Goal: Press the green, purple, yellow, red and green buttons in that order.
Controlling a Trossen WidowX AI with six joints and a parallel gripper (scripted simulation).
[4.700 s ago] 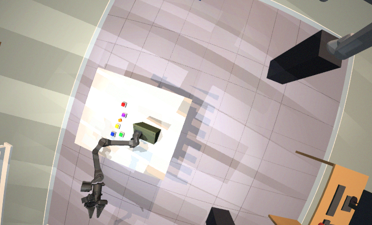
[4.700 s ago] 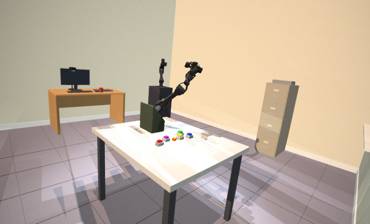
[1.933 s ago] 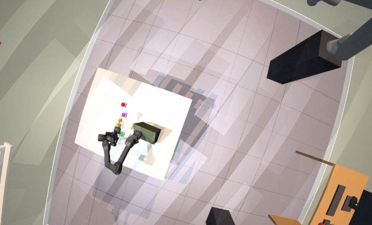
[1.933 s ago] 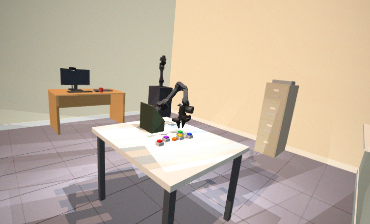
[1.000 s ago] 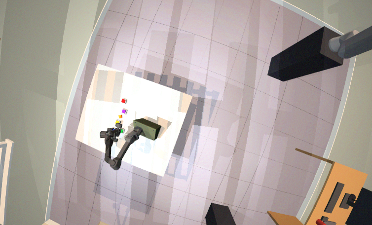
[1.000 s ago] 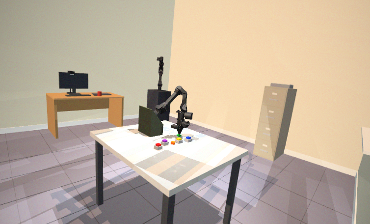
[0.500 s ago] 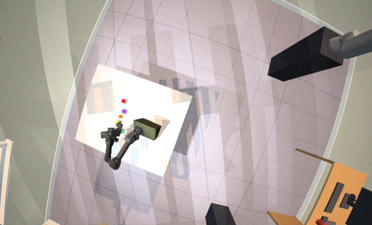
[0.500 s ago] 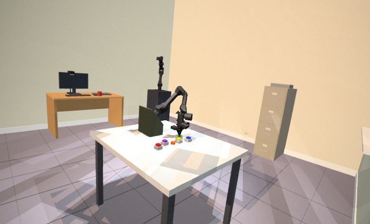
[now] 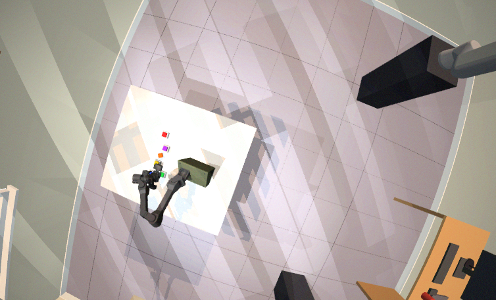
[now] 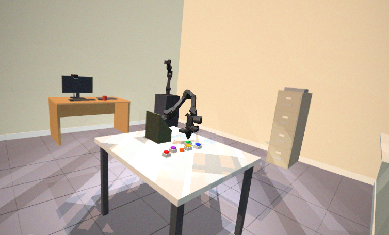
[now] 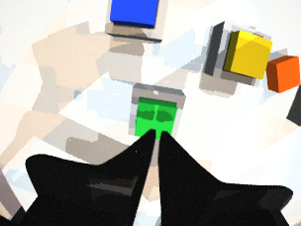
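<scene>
The green button lies 2 cm below my gripper tip. The rest, counted from my gripper tip: orange block 6 cm ahead, 13 cm to the right, 5 cm below; yellow button 7 cm ahead, 7 cm to the right, 2 cm below; blue button 9 cm ahead, 3 cm to the left, 2 cm below.
</scene>
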